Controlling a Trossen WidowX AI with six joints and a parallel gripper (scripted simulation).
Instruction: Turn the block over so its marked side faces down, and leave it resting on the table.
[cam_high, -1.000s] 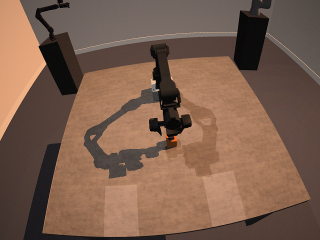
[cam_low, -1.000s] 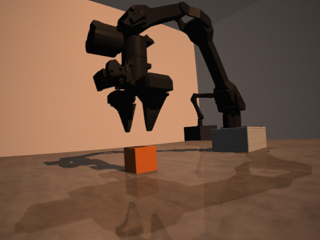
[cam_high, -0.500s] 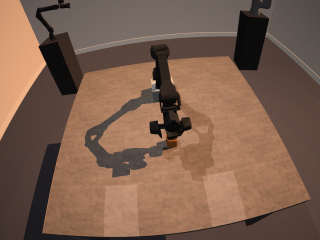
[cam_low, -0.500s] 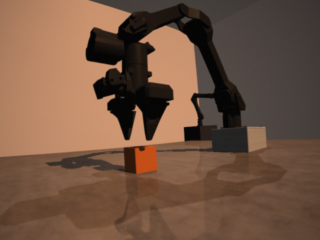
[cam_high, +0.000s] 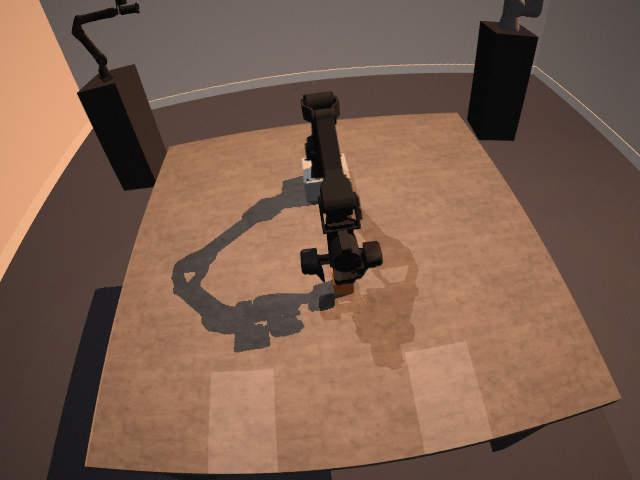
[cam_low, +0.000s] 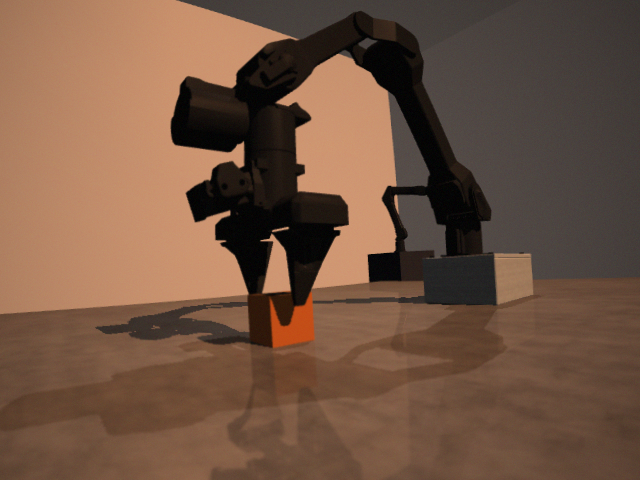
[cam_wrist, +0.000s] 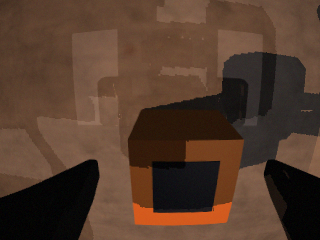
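Right now my gripper tip is right at the orange block.
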